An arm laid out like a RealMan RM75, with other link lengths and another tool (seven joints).
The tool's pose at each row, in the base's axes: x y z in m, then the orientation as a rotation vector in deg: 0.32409, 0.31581, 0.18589, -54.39, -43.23, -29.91; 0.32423, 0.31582, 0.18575, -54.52, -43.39, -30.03; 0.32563, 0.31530, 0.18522, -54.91, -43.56, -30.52; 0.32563, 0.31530, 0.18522, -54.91, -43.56, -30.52; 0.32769, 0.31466, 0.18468, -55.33, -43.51, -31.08; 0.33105, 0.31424, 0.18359, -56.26, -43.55, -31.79; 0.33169, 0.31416, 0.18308, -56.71, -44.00, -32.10; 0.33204, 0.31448, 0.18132, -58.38, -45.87, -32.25; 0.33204, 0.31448, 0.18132, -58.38, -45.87, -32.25; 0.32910, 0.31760, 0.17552, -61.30, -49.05, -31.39
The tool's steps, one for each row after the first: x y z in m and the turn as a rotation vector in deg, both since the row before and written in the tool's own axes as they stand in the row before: -0.00002, 0.00018, -0.00009, -0.14, -0.13, -0.14; 0.00052, 0.00100, -0.00112, -0.52, -0.10, -0.36; 0.00000, 0.00000, 0.00000, 0.00, 0.00, 0.00; 0.00093, 0.00142, -0.00144, -0.60, 0.09, -0.30; 0.00129, 0.00275, -0.00185, -1.09, -0.10, -0.34; 0.00001, 0.00069, -0.00045, -0.46, -0.41, -0.35; -0.00119, 0.00132, -0.00041, -1.27, -2.04, -0.62; 0.00000, 0.00000, 0.00000, 0.00, 0.00, 0.00; -0.00655, 0.00219, 0.00206, -1.78, -3.89, -0.22
